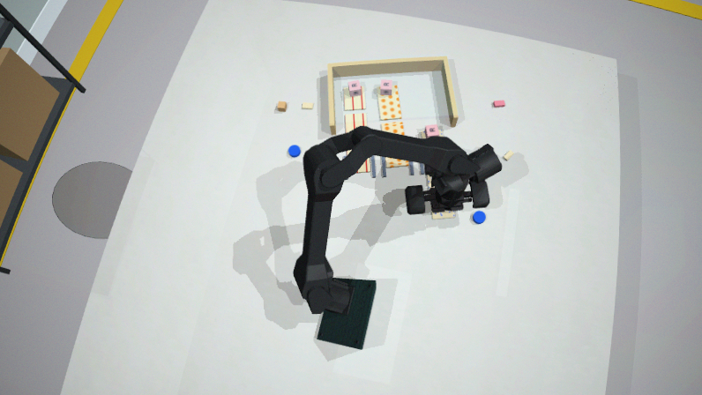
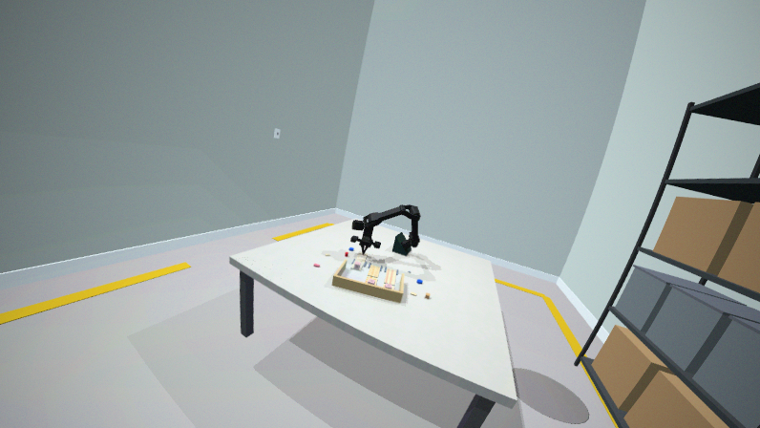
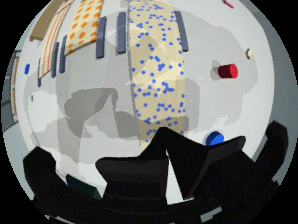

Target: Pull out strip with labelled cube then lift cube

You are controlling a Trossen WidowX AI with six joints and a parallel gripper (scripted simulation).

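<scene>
Right now my gripper tip is 9 cm short of the red peg, 7 cm to the left of it and 1 cm below it. The rest, counted from my gripper tip: tan block: 46 cm to the left, 19 cm ahead; pink block: 32 cm ahead, 10 cm to the right.
</scene>
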